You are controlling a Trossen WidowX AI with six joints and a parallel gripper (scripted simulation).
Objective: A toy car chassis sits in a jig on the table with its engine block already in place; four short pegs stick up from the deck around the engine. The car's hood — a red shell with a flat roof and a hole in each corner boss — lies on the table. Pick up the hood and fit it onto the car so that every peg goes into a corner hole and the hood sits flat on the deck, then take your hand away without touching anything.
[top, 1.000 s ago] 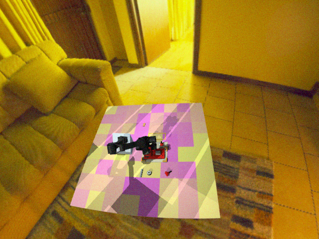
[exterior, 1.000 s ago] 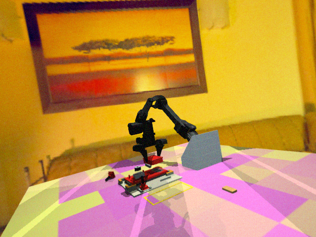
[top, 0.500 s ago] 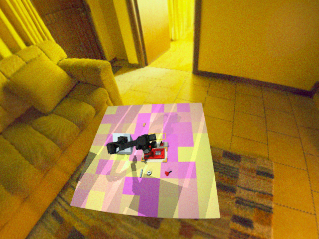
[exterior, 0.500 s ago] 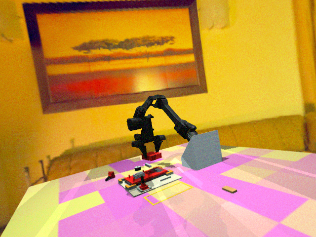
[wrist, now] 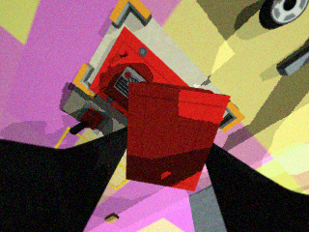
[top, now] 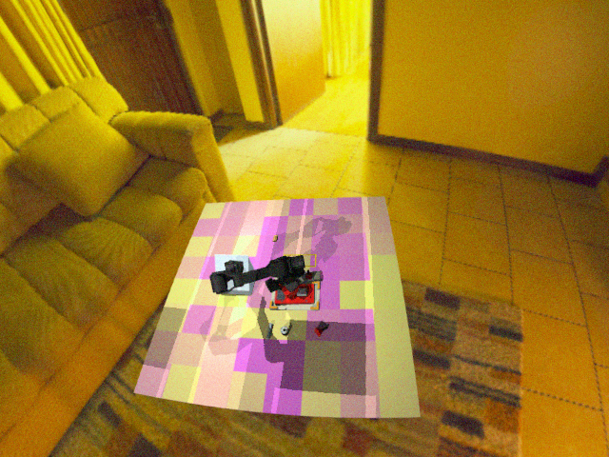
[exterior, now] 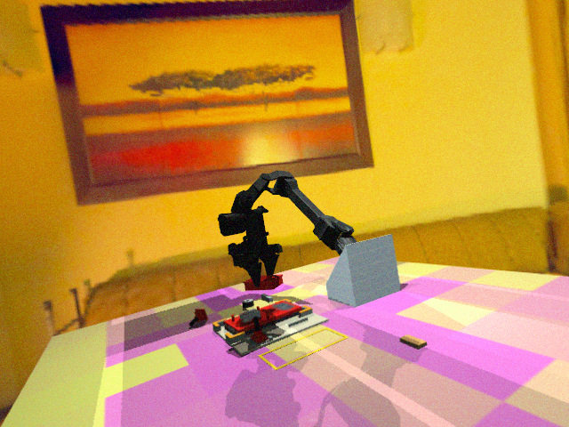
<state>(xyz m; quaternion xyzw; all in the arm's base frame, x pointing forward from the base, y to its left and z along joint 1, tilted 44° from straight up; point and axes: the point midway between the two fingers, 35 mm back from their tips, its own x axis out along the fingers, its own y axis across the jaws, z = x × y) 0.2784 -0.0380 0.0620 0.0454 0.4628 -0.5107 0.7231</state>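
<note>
Right now my gripper tip is 3 cm short of the jig, 2 cm to the right of it and 10 cm above it. From my gripper tip the other things lie so: red hood: 1 cm above; orange block: 16 cm behind, 38 cm to the left, 10 cm below; grey rod: 7 cm behind, 20 cm to the right, 10 cm below.
</note>
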